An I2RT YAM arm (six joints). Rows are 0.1 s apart.
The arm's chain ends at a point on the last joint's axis. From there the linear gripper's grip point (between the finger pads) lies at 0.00 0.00 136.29 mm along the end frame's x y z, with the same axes.
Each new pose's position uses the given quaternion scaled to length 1; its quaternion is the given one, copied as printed.
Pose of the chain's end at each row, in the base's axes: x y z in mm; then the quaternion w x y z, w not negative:
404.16 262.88 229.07 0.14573 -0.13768 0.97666 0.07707
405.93 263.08 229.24 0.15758 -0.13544 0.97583 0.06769
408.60 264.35 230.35 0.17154 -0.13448 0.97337 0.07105
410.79 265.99 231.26 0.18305 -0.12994 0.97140 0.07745
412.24 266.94 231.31 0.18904 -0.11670 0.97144 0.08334
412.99 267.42 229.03 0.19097 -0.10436 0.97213 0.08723
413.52 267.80 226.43 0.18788 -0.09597 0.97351 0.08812
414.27 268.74 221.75 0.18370 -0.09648 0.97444 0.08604
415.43 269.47 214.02 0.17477 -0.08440 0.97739 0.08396
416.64 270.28 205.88 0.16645 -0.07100 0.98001 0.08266
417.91 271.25 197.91 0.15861 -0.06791 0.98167 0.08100
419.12 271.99 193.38 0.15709 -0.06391 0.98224 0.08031
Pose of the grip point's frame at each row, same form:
440.06 288.87 100.19 0.14573 -0.13768 0.97666 0.07707
445.35 286.90 100.97 0.15758 -0.13544 0.97583 0.06769
451.51 289.49 103.46 0.17154 -0.13448 0.97337 0.07105
456.52 292.98 105.74 0.18305 -0.12994 0.97140 0.07745
459.65 295.02 106.65 0.18904 -0.11670 0.97144 0.08334
461.11 295.97 104.75 0.19097 -0.10436 0.97213 0.08723
461.07 296.10 101.88 0.18788 -0.09597 0.97351 0.08812
460.80 296.42 96.68 0.18370 -0.09648 0.97444 0.08604
460.06 295.86 87.98 0.17477 -0.08440 0.97739 0.08396
459.50 295.58 79.00 0.16645 -0.07100 0.98001 0.08266
458.85 295.86 70.27 0.15861 -0.06791 0.98167 0.08100
459.78 296.23 65.57 0.15709 -0.06391 0.98224 0.08031

